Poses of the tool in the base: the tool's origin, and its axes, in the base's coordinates. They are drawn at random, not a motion.
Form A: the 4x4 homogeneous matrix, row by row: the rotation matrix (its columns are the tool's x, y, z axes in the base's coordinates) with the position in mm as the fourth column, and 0 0 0 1 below. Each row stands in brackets.
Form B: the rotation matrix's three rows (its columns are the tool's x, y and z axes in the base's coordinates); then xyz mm. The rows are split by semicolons. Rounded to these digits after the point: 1 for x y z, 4 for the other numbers.
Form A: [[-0.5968, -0.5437, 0.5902, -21.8], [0.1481, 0.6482, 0.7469, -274.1], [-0.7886, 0.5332, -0.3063, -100.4], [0, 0, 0, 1]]
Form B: -0.5968, -0.5437, 0.5902; 0.1481, 0.6482, 0.7469; -0.7886, 0.5332, -0.3063; -21.8, -274.1, -100.4
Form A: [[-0.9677, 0.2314, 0.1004, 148.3], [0.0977, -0.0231, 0.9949, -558.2], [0.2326, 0.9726, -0.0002, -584.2], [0, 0, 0, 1]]
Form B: -0.9677, 0.2314, 0.1004; 0.0977, -0.0231, 0.9949; 0.2326, 0.9726, -0.0002; 148.3, -558.2, -584.2
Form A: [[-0.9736, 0.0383, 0.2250, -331.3], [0.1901, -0.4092, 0.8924, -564.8], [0.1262, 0.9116, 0.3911, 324.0], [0, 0, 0, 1]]
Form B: -0.9736, 0.0383, 0.2250; 0.1901, -0.4092, 0.8924; 0.1262, 0.9116, 0.3911; -331.3, -564.8, 324.0
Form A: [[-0.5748, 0.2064, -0.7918, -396.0], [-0.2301, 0.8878, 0.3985, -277.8], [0.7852, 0.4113, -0.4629, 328.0], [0, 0, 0, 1]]
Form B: -0.5748, 0.2064, -0.7918; -0.2301, 0.8878, 0.3985; 0.7852, 0.4113, -0.4629; -396.0, -277.8, 328.0
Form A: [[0.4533, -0.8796, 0.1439, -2.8], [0.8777, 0.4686, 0.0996, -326.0], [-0.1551, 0.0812, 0.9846, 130.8], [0, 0, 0, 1]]
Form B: 0.4533, -0.8796, 0.1439; 0.8777, 0.4686, 0.0996; -0.1551, 0.0812, 0.9846; -2.8, -326.0, 130.8
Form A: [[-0.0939, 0.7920, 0.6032, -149.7], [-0.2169, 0.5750, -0.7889, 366.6], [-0.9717, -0.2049, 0.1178, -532.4], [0, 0, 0, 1]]
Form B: -0.0939, 0.7920, 0.6032; -0.2169, 0.5750, -0.7889; -0.9717, -0.2049, 0.1178; -149.7, 366.6, -532.4
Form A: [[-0.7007, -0.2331, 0.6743, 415.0], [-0.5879, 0.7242, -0.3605, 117.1], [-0.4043, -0.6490, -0.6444, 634.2], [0, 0, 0, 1]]
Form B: -0.7007, -0.2331, 0.6743; -0.5879, 0.7242, -0.3605; -0.4043, -0.6490, -0.6444; 415.0, 117.1, 634.2
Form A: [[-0.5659, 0.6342, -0.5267, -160.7], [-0.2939, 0.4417, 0.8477, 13.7], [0.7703, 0.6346, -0.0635, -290.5], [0, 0, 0, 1]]
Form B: -0.5659, 0.6342, -0.5267; -0.2939, 0.4417, 0.8477; 0.7703, 0.6346, -0.0635; -160.7, 13.7, -290.5
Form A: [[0.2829, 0.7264, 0.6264, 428.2], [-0.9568, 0.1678, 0.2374, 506.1], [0.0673, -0.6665, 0.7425, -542.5], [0, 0, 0, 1]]
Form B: 0.2829, 0.7264, 0.6264; -0.9568, 0.1678, 0.2374; 0.0673, -0.6665, 0.7425; 428.2, 506.1, -542.5
